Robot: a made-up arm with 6 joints. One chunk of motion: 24 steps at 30 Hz.
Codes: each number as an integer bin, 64 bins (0 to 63) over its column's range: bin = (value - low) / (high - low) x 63, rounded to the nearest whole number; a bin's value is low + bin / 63 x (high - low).
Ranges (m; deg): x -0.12..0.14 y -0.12..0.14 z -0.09..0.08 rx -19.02..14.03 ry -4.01..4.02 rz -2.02..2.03
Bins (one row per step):
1: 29 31 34 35 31 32
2: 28 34 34 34 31 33
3: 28 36 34 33 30 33
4: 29 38 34 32 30 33
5: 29 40 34 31 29 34
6: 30 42 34 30 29 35
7: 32 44 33 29 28 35
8: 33 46 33 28 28 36
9: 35 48 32 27 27 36
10: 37 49 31 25 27 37
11: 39 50 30 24 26 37
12: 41 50 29 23 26 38
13: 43 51 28 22 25 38
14: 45 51 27 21 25 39
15: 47 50 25 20 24 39
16: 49 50 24 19 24 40
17: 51 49 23 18 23 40
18: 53 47 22 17 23 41
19: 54 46 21 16 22 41
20: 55 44 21 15 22 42
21: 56 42 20 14 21 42
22: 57 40 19 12 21 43
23: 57 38 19 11 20 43
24: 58 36 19 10 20 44
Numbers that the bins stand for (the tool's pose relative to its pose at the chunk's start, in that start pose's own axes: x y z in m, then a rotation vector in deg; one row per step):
1: -0.0003 0.0079 0.0017 -0.66 -0.06 0.04
2: -0.0044 0.0203 0.0017 -1.18 -0.06 0.10
3: -0.0044 0.0286 0.0017 -1.71 -0.19 0.10
4: -0.0003 0.0368 0.0017 -2.23 -0.19 0.10
5: -0.0003 0.0451 0.0017 -2.76 -0.31 0.17
6: 0.0038 0.0533 0.0017 -3.28 -0.31 0.23
7: 0.0121 0.0616 -0.0010 -3.81 -0.44 0.23
8: 0.0162 0.0698 -0.0010 -4.33 -0.44 0.29
9: 0.0244 0.0781 -0.0037 -4.86 -0.57 0.29
10: 0.0327 0.0822 -0.0063 -5.90 -0.57 0.36
11: 0.0410 0.0863 -0.0090 -6.43 -0.70 0.36
12: 0.0492 0.0863 -0.0117 -6.95 -0.70 0.42
13: 0.0575 0.0905 -0.0144 -7.48 -0.82 0.42
14: 0.0657 0.0905 -0.0171 -8.00 -0.82 0.49
15: 0.0740 0.0863 -0.0225 -8.53 -0.95 0.49
16: 0.0822 0.0863 -0.0252 -9.05 -0.95 0.55
17: 0.0905 0.0822 -0.0279 -9.58 -1.08 0.55
18: 0.0987 0.0740 -0.0306 -10.10 -1.08 0.62
19: 0.1029 0.0698 -0.0333 -10.63 -1.21 0.62
20: 0.1070 0.0616 -0.0333 -11.15 -1.21 0.68
21: 0.1111 0.0533 -0.0360 -11.68 -1.33 0.68
22: 0.1152 0.0451 -0.0387 -12.72 -1.33 0.74
23: 0.1152 0.0368 -0.0387 -13.25 -1.46 0.74
24: 0.1194 0.0286 -0.0387 -13.77 -1.46 0.81

